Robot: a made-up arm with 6 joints. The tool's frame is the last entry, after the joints. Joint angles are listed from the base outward. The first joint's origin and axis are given. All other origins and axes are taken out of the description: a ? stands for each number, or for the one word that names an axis. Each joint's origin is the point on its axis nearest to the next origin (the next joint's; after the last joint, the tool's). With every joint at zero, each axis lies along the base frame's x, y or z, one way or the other. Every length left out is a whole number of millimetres.
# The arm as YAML. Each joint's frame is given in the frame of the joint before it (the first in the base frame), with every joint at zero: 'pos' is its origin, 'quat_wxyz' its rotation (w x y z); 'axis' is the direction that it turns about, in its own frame. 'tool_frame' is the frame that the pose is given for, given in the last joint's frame.
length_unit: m
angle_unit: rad
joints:
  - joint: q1
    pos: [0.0, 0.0, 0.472]
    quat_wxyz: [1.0, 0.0, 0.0, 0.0]
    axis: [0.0, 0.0, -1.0]
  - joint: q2
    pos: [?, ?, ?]
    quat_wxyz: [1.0, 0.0, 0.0, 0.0]
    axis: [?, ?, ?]
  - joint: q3
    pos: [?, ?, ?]
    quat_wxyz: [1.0, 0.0, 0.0, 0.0]
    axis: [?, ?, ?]
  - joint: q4
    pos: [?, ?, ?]
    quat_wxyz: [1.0, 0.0, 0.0, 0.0]
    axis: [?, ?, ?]
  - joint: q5
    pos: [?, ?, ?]
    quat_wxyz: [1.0, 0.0, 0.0, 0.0]
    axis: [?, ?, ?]
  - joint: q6
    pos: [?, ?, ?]
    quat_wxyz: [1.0, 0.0, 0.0, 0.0]
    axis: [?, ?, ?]
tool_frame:
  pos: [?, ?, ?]
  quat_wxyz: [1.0, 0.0, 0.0, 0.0]
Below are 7 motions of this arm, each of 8 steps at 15 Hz.
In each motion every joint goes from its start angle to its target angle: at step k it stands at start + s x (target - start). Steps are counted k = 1, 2, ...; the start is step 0. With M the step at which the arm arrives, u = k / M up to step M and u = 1 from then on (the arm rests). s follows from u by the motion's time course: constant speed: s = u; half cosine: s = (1 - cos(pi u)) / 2; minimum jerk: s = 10 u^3 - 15 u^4 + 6 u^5.
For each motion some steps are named. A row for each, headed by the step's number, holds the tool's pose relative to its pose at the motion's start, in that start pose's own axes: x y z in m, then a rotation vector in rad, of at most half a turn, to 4 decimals.
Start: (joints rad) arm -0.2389 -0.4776 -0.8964 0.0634 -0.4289 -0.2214
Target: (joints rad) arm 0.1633 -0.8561 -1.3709 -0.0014 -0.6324 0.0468
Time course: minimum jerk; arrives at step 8
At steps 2, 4, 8:
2: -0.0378 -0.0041 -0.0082 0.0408 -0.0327 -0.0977
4: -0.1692 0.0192 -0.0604 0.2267 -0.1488 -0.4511
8: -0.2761 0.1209 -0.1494 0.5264 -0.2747 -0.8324

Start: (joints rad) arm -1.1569 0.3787 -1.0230 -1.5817 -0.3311 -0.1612
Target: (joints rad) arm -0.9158 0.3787 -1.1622 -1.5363 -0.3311 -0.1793
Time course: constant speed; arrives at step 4
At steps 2, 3, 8:
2: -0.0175 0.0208 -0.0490 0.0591 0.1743 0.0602
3: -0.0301 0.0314 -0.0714 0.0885 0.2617 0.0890
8: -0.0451 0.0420 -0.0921 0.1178 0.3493 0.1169

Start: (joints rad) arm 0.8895 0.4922 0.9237 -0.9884 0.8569 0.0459
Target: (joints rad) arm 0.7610 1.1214 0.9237 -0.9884 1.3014 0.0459
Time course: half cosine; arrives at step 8
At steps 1, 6, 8:
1: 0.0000 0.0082 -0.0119 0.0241 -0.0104 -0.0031
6: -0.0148 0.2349 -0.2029 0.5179 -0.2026 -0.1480
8: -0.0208 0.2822 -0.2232 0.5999 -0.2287 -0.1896

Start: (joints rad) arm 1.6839 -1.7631 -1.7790 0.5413 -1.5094 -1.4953
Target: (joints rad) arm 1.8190 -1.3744 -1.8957 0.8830 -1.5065 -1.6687
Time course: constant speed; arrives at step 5
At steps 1, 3, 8:
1: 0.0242 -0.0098 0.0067 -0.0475 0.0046 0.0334
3: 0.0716 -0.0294 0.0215 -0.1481 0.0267 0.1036
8: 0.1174 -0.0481 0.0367 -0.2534 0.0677 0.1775

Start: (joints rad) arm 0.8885 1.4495 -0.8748 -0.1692 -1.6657 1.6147
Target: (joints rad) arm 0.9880 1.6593 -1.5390 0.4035 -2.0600 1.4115
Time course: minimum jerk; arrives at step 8
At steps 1, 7, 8:
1: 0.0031 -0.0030 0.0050 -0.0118 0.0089 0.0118
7: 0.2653 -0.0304 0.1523 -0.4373 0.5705 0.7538
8: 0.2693 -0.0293 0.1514 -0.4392 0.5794 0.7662

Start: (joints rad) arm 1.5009 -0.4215 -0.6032 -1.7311 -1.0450 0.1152
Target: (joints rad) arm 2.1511 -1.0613 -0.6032 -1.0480 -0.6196 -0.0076
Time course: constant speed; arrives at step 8
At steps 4, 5, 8:
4: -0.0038 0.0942 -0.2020 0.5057 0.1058 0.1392
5: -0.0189 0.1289 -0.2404 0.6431 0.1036 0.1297
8: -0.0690 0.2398 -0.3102 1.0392 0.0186 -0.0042

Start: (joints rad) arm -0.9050 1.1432 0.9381 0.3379 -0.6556 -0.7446
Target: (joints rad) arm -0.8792 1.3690 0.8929 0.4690 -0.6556 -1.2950
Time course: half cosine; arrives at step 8
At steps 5, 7, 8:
5: 0.1652 0.0391 -0.0332 0.1803 -0.1403 0.4647
7: 0.2229 0.0735 -0.0301 0.2374 -0.2155 0.6430
8: 0.2304 0.0789 -0.0289 0.2448 -0.2270 0.6679

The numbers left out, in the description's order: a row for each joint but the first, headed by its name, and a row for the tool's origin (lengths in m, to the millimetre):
q2: xyz -0.02 0.014 0.0, axis 0.0 1.0 0.0
q3: xyz 0.053 0.0 0.21, axis 0.0 0.0 1.0
q4: xyz 0.158 -0.068 0.0, axis 1.0 0.0 0.0
q5: xyz 0.0 0.111 -0.007, axis 0.0 -1.0 0.0
q6: xyz 0.03 0.0 -0.222, axis 0.0 0.0 -1.0
tool: xyz -0.024 -0.349 0.0

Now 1 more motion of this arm.
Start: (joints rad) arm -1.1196 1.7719 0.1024 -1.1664 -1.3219 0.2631
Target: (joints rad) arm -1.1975 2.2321 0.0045 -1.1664 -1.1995 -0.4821
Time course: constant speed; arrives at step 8
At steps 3, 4, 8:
3: 0.1162 0.0167 0.0584 -0.1483 0.0464 0.3042
4: 0.1540 0.0310 0.0741 -0.1948 0.0722 0.4052
8: 0.2903 0.1232 0.1042 -0.3585 0.2255 0.8042

